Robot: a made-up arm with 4 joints. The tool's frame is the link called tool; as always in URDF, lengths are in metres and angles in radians.
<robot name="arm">
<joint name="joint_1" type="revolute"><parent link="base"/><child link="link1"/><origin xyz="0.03 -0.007 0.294"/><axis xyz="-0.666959 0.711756 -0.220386"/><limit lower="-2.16" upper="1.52"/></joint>
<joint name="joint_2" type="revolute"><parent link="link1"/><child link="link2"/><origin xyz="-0.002 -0.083 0.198"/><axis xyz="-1 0 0"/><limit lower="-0.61" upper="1.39"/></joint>
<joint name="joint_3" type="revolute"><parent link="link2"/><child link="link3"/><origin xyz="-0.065 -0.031 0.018"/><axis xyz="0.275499 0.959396 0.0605"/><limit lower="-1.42" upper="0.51"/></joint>
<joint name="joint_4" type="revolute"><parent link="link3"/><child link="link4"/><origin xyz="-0.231 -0.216 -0.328"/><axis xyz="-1 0 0"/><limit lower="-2.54" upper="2.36"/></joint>
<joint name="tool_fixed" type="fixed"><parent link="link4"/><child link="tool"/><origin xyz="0.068 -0.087 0.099" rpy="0 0 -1.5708"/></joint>
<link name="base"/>
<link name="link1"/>
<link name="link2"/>
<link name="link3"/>
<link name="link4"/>
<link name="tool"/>
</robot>
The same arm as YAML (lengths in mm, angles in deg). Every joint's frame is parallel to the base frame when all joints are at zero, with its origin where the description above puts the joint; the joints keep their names.
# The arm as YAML. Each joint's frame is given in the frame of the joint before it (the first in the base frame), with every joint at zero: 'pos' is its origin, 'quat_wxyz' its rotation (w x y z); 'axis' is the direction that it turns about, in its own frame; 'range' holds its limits. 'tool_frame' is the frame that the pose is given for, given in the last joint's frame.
length_unit: mm
angle_unit: deg
joints:
  - joint: joint_1
    pos: [30.0, -7.0, 294.0]
    quat_wxyz: [1.0, 0.0, 0.0, 0.0]
    axis: [-0.666959, 0.711756, -0.220386]
    range: [-123.76, 87.09]
  - joint: joint_2
    pos: [-2.0, -83.0, 198.0]
    quat_wxyz: [1.0, 0.0, 0.0, 0.0]
    axis: [-1.0, 0.0, 0.0]
    range: [-34.95, 79.64]
  - joint: joint_3
    pos: [-65.0, -31.0, 18.0]
    quat_wxyz: [1.0, 0.0, 0.0, 0.0]
    axis: [0.275499, 0.959396, 0.0605]
    range: [-81.36, 29.22]
  - joint: joint_4
    pos: [-231.0, -216.0, -328.0]
    quat_wxyz: [1.0, 0.0, 0.0, 0.0]
    axis: [-1.0, 0.0, 0.0]
    range: [-145.53, 135.22]
tool_frame:
  pos: [68.0, -87.0, 99.0]
  quat_wxyz: [0.707105, 0.0, 0.0, -0.707108]

